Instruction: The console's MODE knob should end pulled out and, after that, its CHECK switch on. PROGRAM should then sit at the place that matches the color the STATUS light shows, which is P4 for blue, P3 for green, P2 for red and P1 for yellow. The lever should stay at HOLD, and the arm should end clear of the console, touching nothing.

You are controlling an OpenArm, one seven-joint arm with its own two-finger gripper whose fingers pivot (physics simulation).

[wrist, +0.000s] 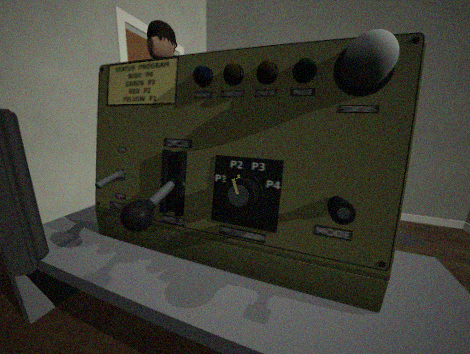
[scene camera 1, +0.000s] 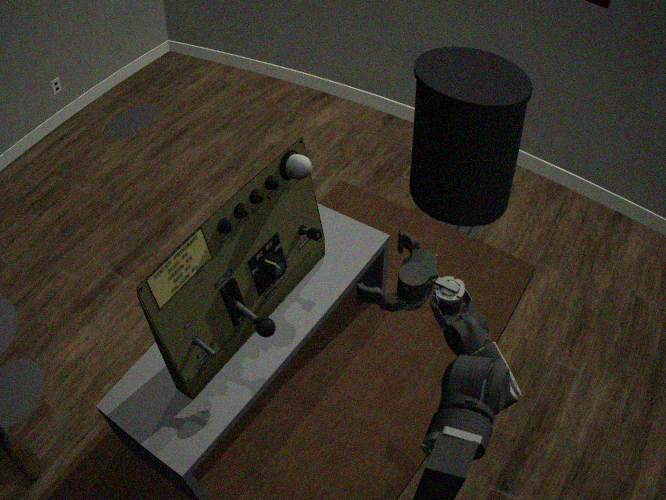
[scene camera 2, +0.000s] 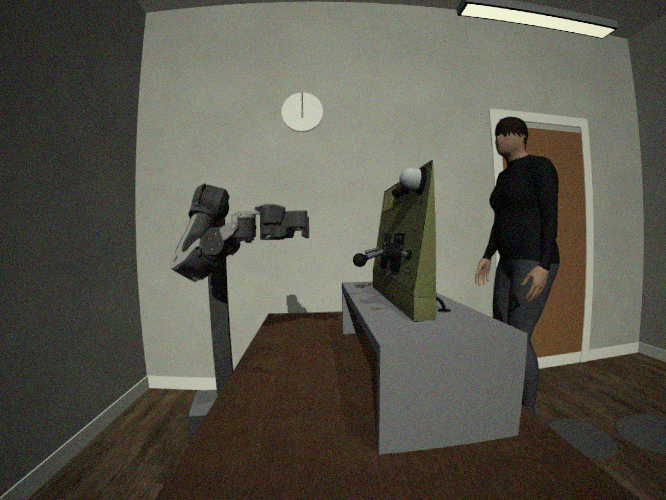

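Note:
The green console [scene camera 1: 177, 344] [scene camera 2: 424, 279] [wrist: 310, 135] stands on a grey bench. Its MODE knob [scene camera 1: 312, 233] [wrist: 342, 210] is black; how far out it stands is unclear. The CHECK switch [scene camera 1: 204, 346] [wrist: 111, 178] slants down towards OFF. The PROGRAM pointer [scene camera 1: 272, 263] [wrist: 235, 186] points towards P2. The ball-ended lever [scene camera 1: 264, 326] [scene camera 2: 359, 259] [wrist: 137, 215] is low in its slot, at the HOLD end. The STATUS light [scene camera 1: 298, 166] [scene camera 2: 410, 178] [wrist: 367, 62] looks grey-white and unlit. My gripper [scene camera 1: 379, 263] [scene camera 2: 308, 223] is open and empty, in front of the MODE end, apart from the console.
The grey bench [scene camera 1: 355, 228] [scene camera 2: 451, 387] [wrist: 420, 280] carries the console; its front edge lies near my fingers in scene camera 1. A large black cylinder [scene camera 1: 465, 156] stands beyond the bench's MODE end. A person [scene camera 2: 524, 215] [wrist: 161, 42] stands behind the console.

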